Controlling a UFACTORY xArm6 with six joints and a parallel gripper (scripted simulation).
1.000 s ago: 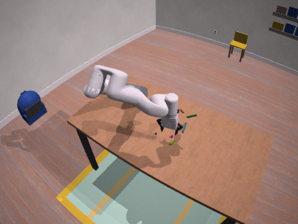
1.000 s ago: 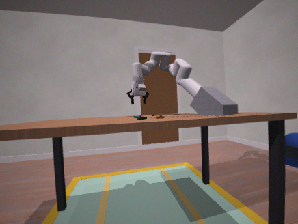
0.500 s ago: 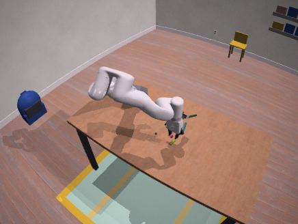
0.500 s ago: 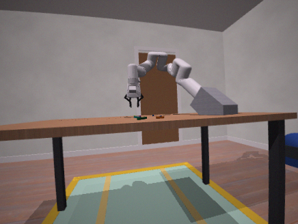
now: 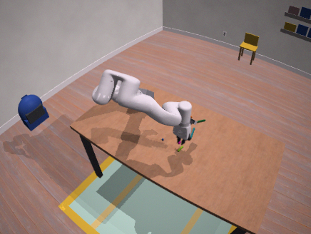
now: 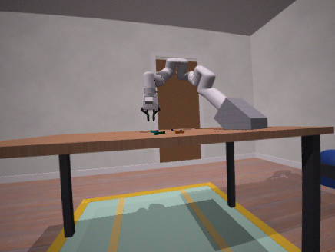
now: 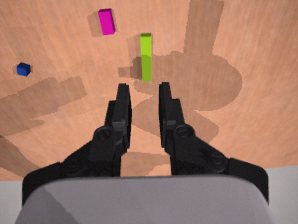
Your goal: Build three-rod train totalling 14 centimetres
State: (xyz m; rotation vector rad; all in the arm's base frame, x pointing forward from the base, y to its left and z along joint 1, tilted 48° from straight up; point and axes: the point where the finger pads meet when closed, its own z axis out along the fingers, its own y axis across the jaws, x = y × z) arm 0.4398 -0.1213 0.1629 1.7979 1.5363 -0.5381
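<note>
Right now my hand is 80 mm above the lime rod. Also, from my hand: turquoise rod (160 mm to the left, 80 mm below, 30 mm ahead); then magenta rod (80 mm below, 50 mm to the left, 20 mm behind); then green rod (300 mm to the left, 80 mm below, 40 mm ahead).
</note>
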